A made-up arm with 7 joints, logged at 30 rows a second.
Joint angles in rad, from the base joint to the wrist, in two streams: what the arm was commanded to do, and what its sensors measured. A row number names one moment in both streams.
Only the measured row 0 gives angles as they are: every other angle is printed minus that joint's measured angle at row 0.
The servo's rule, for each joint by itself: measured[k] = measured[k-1] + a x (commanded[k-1-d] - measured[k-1]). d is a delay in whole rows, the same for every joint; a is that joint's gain. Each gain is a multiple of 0.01, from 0.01 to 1. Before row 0 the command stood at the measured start. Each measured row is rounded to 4 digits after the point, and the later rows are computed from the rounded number. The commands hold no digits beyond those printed.
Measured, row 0:
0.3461 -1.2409 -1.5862 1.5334 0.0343 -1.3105 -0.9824
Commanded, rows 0 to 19:
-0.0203 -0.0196 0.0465 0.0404 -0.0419 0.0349 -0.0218
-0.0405 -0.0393 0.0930 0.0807 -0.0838 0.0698 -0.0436
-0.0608 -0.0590 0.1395 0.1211 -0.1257 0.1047 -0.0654
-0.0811 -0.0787 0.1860 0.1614 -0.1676 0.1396 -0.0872
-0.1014 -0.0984 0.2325 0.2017 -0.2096 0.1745 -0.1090
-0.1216 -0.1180 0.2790 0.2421 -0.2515 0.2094 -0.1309
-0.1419 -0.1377 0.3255 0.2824 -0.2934 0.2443 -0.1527
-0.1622 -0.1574 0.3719 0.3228 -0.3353 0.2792 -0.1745
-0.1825 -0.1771 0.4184 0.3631 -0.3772 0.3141 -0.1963
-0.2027 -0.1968 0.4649 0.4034 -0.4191 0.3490 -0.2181
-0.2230 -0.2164 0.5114 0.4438 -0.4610 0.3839 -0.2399
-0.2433 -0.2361 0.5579 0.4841 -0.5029 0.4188 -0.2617
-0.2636 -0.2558 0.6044 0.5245 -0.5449 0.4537 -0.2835
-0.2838 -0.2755 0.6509 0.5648 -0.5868 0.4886 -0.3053
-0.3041 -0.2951 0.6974 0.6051 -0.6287 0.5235 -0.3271
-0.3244 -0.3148 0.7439 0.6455 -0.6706 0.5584 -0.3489
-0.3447 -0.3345 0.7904 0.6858 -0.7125 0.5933 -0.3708
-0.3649 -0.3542 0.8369 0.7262 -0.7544 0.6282 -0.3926
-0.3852 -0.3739 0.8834 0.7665 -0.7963 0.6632 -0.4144
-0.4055 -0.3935 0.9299 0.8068 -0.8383 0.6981 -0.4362
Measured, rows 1 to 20:
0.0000 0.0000 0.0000 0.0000 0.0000 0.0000 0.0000
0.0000 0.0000 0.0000 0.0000 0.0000 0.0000 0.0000
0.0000 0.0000 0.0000 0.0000 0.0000 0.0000 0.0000
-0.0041 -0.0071 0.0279 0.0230 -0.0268 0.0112 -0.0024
-0.0114 -0.0187 0.0670 0.0559 -0.0633 0.0300 -0.0069
-0.0213 -0.0332 0.1105 0.0931 -0.1032 0.0539 -0.0133
-0.0333 -0.0496 0.1558 0.1320 -0.1444 0.0813 -0.0214
-0.0469 -0.0672 0.2018 0.1717 -0.1861 0.1111 -0.0310
-0.0618 -0.0855 0.2481 0.2118 -0.2280 0.1426 -0.0420
-0.0778 -0.1043 0.2945 0.2520 -0.2699 0.1751 -0.0542
-0.0947 -0.1234 0.3409 0.2924 -0.3118 0.2084 -0.0674
-0.1123 -0.1427 0.3874 0.3327 -0.3537 0.2422 -0.0816
-0.1304 -0.1622 0.4339 0.3730 -0.3956 0.2764 -0.0966
-0.1489 -0.1817 0.4804 0.4134 -0.4375 0.3108 -0.1124
-0.1678 -0.2013 0.5269 0.4537 -0.4794 0.3454 -0.1288
-0.1870 -0.2209 0.5734 0.4941 -0.5213 0.3801 -0.1458
-0.2064 -0.2406 0.6199 0.5344 -0.5632 0.4148 -0.1633
-0.2259 -0.2602 0.6664 0.5747 -0.6051 0.4496 -0.1813
-0.2456 -0.2799 0.7129 0.6151 -0.6470 0.4844 -0.1997
-0.2654 -0.2996 0.7594 0.6554 -0.6889 0.5192 -0.2185
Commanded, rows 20 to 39:
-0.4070 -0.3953 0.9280 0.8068 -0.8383 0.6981 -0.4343
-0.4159 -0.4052 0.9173 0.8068 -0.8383 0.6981 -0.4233
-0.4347 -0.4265 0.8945 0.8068 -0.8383 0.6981 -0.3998
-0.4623 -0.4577 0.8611 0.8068 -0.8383 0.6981 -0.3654
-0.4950 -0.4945 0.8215 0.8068 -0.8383 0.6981 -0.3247
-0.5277 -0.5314 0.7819 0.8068 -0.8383 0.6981 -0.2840
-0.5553 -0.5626 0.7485 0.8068 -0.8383 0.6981 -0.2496
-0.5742 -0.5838 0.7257 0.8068 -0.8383 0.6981 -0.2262
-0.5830 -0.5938 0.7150 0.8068 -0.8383 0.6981 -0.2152
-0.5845 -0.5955 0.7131 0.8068 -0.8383 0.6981 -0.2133
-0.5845 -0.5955 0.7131 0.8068 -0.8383 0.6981 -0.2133
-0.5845 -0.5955 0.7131 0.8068 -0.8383 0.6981 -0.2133
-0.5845 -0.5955 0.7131 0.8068 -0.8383 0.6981 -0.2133
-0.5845 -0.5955 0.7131 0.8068 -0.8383 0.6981 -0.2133
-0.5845 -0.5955 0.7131 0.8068 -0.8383 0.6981 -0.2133
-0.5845 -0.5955 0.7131 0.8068 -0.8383 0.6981 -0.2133
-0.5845 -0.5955 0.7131 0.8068 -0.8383 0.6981 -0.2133
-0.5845 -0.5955 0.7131 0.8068 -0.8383 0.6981 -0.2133
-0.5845 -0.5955 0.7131 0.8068 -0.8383 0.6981 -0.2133
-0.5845 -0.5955 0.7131 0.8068 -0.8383 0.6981 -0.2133
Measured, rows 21 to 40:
-0.2853 -0.3193 0.8059 0.6958 -0.7308 0.5541 -0.2377
-0.3053 -0.3390 0.8524 0.7361 -0.7727 0.5890 -0.2571
-0.3253 -0.3586 0.8989 0.7764 -0.8147 0.6239 -0.2768
-0.3416 -0.3718 0.9164 0.7937 -0.8298 0.6476 -0.2941
-0.3565 -0.3838 0.9169 0.8012 -0.8352 0.6638 -0.3083
-0.3721 -0.3992 0.9035 0.8044 -0.8372 0.6748 -0.3184
-0.3901 -0.4203 0.8781 0.8058 -0.8379 0.6823 -0.3236
-0.4111 -0.4470 0.8441 0.8064 -0.8382 0.6874 -0.3237
-0.4344 -0.4774 0.8068 0.8066 -0.8383 0.6908 -0.3193
-0.4586 -0.5081 0.7718 0.8067 -0.8383 0.6931 -0.3116
-0.4817 -0.5354 0.7441 0.8068 -0.8383 0.6947 -0.3022
-0.5020 -0.5564 0.7266 0.8068 -0.8383 0.6958 -0.2926
-0.5185 -0.5705 0.7185 0.8068 -0.8383 0.6965 -0.2839
-0.5317 -0.5795 0.7153 0.8068 -0.8383 0.6970 -0.2761
-0.5423 -0.5853 0.7140 0.8068 -0.8383 0.6974 -0.2692
-0.5507 -0.5890 0.7135 0.8068 -0.8383 0.6976 -0.2631
-0.5575 -0.5913 0.7133 0.8068 -0.8383 0.6978 -0.2576
-0.5629 -0.5928 0.7132 0.8068 -0.8383 0.6979 -0.2527
-0.5672 -0.5938 0.7131 0.8068 -0.8383 0.6980 -0.2484
-0.5707 -0.5944 0.7131 0.8068 -0.8383 0.6980 -0.2445

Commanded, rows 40 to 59:
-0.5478 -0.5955 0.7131 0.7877 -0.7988 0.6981 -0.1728
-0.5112 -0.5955 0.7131 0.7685 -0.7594 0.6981 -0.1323
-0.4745 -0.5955 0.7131 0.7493 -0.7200 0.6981 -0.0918
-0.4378 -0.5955 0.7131 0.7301 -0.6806 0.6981 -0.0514
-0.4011 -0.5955 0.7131 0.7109 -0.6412 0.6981 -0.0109
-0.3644 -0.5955 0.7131 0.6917 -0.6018 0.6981 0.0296
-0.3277 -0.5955 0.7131 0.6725 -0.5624 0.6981 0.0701
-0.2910 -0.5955 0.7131 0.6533 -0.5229 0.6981 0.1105
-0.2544 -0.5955 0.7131 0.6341 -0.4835 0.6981 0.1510
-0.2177 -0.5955 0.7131 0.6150 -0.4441 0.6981 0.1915
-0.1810 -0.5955 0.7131 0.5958 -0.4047 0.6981 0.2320
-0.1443 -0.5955 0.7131 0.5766 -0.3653 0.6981 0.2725
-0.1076 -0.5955 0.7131 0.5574 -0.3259 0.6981 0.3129
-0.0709 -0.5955 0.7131 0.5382 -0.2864 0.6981 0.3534
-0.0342 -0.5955 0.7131 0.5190 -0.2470 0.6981 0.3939
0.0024 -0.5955 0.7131 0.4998 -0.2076 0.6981 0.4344
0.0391 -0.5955 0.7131 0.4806 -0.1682 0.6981 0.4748
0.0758 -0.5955 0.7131 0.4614 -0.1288 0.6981 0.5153
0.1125 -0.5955 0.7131 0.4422 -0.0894 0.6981 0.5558
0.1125 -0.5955 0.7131 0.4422 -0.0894 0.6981 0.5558
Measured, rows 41 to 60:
-0.5735 -0.5948 0.7131 0.8068 -0.8383 0.6980 -0.2411
-0.5757 -0.5951 0.7131 0.8068 -0.8383 0.6980 -0.2380
-0.5775 -0.5952 0.7131 0.8068 -0.8383 0.6980 -0.2353
-0.5716 -0.5953 0.7131 0.7959 -0.8130 0.6980 -0.2284
-0.5595 -0.5954 0.7131 0.7803 -0.7787 0.6980 -0.2178
-0.5425 -0.5954 0.7131 0.7626 -0.7411 0.6980 -0.2039
-0.5216 -0.5954 0.7131 0.7441 -0.7024 0.6980 -0.1871
-0.4975 -0.5954 0.7131 0.7252 -0.6632 0.6980 -0.1677
-0.4709 -0.5954 0.7131 0.7061 -0.6239 0.6980 -0.1460
-0.4423 -0.5954 0.7131 0.6869 -0.5845 0.6980 -0.1222
-0.4120 -0.5954 0.7131 0.6677 -0.5451 0.6980 -0.0966
-0.3805 -0.5954 0.7131 0.6485 -0.5057 0.6980 -0.0694
-0.3479 -0.5954 0.7131 0.6294 -0.4663 0.6980 -0.0407
-0.3145 -0.5954 0.7131 0.6102 -0.4269 0.6980 -0.0107
-0.2805 -0.5954 0.7131 0.5910 -0.3875 0.6980 0.0205
-0.2459 -0.5954 0.7131 0.5718 -0.3481 0.6980 0.0527
-0.2109 -0.5954 0.7131 0.5526 -0.3086 0.6980 0.0858
-0.1756 -0.5954 0.7131 0.5334 -0.2692 0.6980 0.1197
-0.1400 -0.5954 0.7131 0.5142 -0.2298 0.6980 0.1543
-0.1042 -0.5954 0.7131 0.4950 -0.1904 0.6980 0.1896

